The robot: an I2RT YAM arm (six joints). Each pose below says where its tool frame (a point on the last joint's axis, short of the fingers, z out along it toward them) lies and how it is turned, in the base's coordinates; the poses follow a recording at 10 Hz.
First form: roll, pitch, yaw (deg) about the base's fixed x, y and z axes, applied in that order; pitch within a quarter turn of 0, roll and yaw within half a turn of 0; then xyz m.
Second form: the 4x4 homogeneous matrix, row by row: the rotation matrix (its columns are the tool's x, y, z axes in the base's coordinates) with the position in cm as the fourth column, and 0 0 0 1 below. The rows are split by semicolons. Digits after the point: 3 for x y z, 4 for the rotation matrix.
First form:
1: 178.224 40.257 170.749 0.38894 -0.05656 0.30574
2: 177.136 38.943 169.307 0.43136 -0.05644 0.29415
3: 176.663 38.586 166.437 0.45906 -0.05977 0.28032
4: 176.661 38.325 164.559 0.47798 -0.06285 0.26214
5: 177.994 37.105 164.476 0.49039 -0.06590 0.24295
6: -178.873 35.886 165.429 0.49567 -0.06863 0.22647
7: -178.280 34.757 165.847 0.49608 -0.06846 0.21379
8: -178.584 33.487 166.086 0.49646 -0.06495 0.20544
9: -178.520 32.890 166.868 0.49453 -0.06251 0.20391
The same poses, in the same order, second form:
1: -0.7532 0.1409 0.6425 38.894; 0.1227 0.9897 -0.0732 -5.656; -0.6462 0.0237 -0.7628 30.574; 0 0 0 1
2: -0.7643 0.1545 0.6261 43.136; 0.1443 0.9872 -0.0674 -5.644; -0.6285 0.0389 -0.7768 29.415; 0 0 0 1
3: -0.7599 0.1988 0.6189 45.906; 0.1833 0.9790 -0.0894 -5.977; -0.6237 0.0455 -0.7803 28.032; 0 0 0 1
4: -0.7562 0.2310 0.6122 47.798; 0.2089 0.9719 -0.1087 -6.285; -0.6201 0.0457 -0.7832 26.214; 0 0 0 1
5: -0.7684 0.2471 0.5903 49.039; 0.2135 0.9686 -0.1276 -6.590; -0.6033 0.0279 -0.7970 24.295; 0 0 0 1
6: -0.7841 0.2627 0.5623 49.567; 0.2038 0.9647 -0.1665 -6.863; -0.5862 -0.0159 -0.8100 22.647; 0 0 0 1
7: -0.7966 0.2610 0.5452 49.608; 0.2009 0.9650 -0.1684 -6.846; -0.5701 -0.0247 -0.8212 21.379; 0 0 0 1
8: -0.8095 0.2536 0.5295 49.646; 0.2006 0.9671 -0.1566 -6.495; -0.5517 -0.0206 -0.8338 20.544; 0 0 0 1
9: -0.8178 0.2408 0.5228 49.453; 0.1908 0.9703 -0.1485 -6.251; -0.5430 -0.0217 -0.8394 20.391; 0 0 0 1
